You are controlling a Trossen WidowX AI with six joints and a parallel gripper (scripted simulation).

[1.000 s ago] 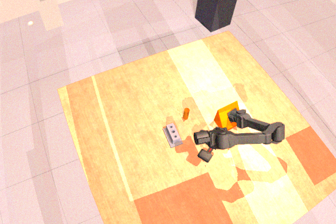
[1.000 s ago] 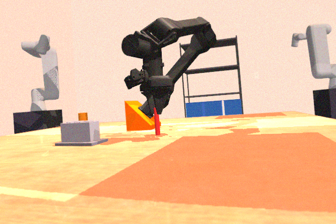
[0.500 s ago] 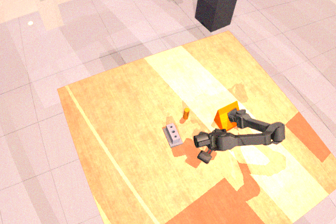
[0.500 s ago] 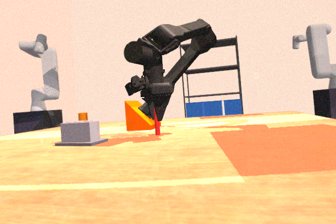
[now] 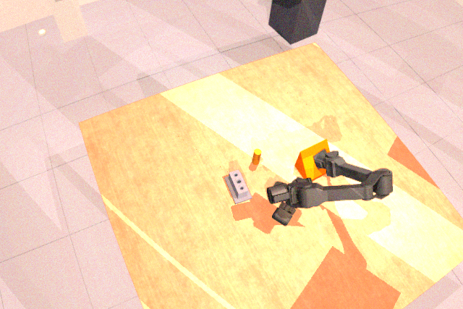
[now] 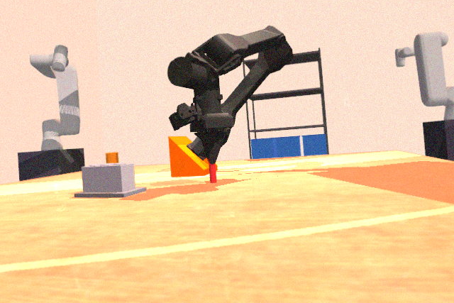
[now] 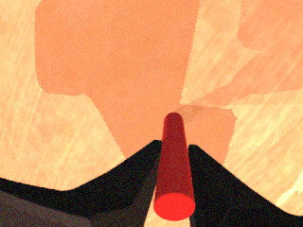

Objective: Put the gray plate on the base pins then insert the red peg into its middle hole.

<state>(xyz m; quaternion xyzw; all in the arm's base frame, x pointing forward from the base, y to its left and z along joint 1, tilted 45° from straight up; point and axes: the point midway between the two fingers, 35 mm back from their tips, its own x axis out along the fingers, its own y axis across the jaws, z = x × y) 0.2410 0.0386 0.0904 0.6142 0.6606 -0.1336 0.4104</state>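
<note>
Now: the gray plate 9 cm ahead of my gripper tip and 19 cm to the right of it. Round my gripper tip: red peg right at my gripper tip; orange cylinder 3 cm behind, 25 cm to the right.
</note>
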